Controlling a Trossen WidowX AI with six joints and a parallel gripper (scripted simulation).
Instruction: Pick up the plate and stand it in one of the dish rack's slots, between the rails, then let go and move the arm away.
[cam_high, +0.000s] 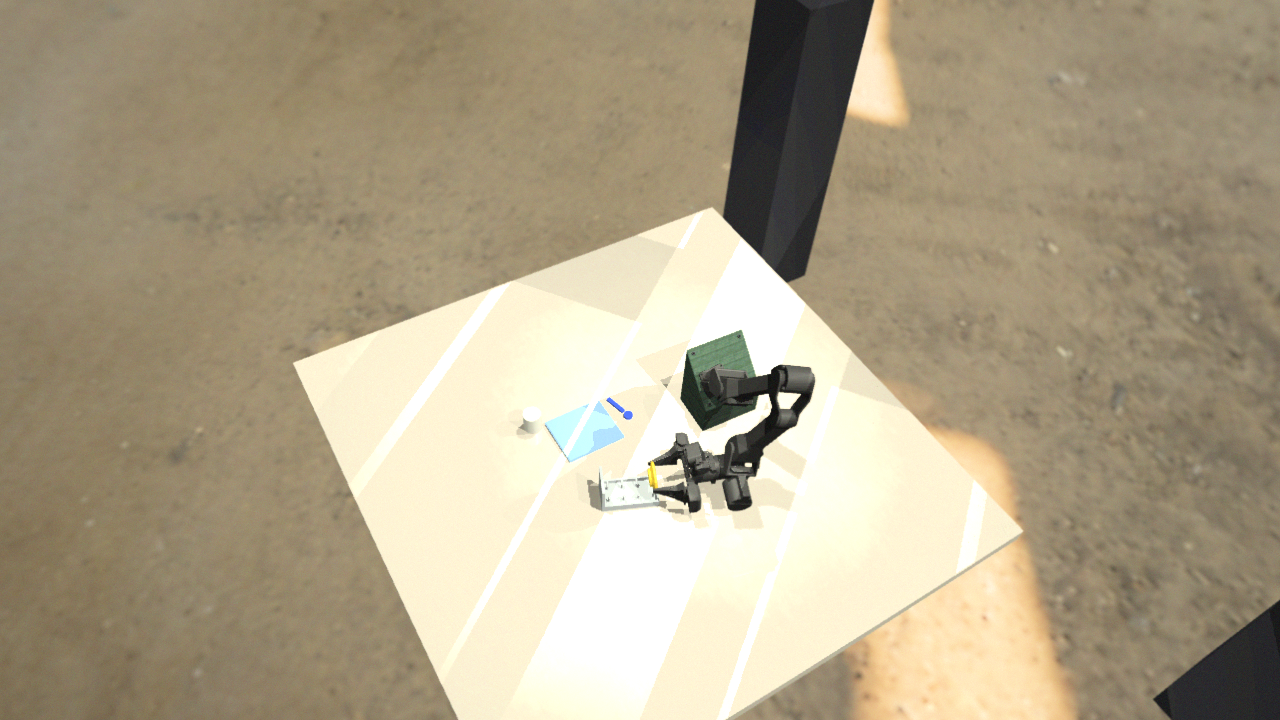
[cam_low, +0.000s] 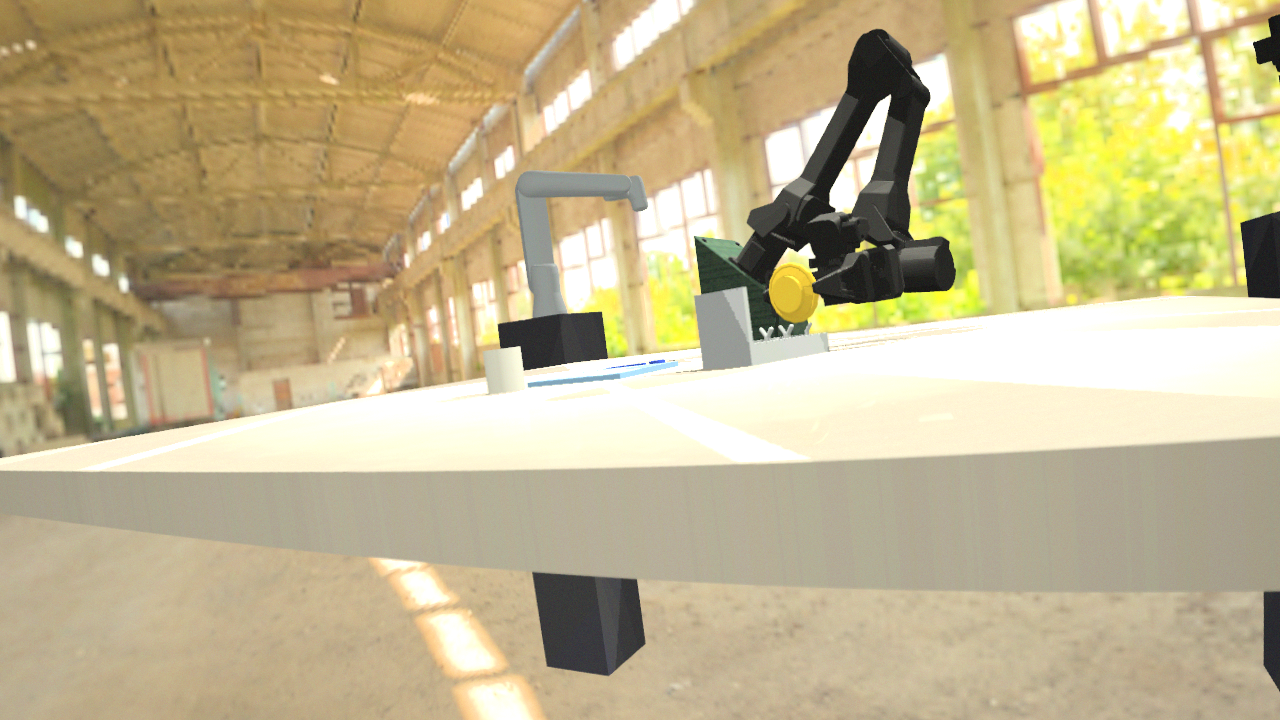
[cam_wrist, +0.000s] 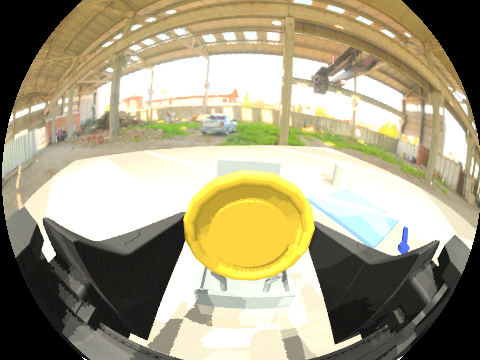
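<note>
The grey dish rack lies 40 mm ahead of my gripper tip, 20 mm to the right of it and 50 mm below it. The rest, counted from my gripper tip: blue spoon: 70 mm behind, 240 mm to the right, 70 mm below; light blue mat: 40 mm ahead, 230 mm to the right, 70 mm below; yellow plate: 10 mm behind.
</note>
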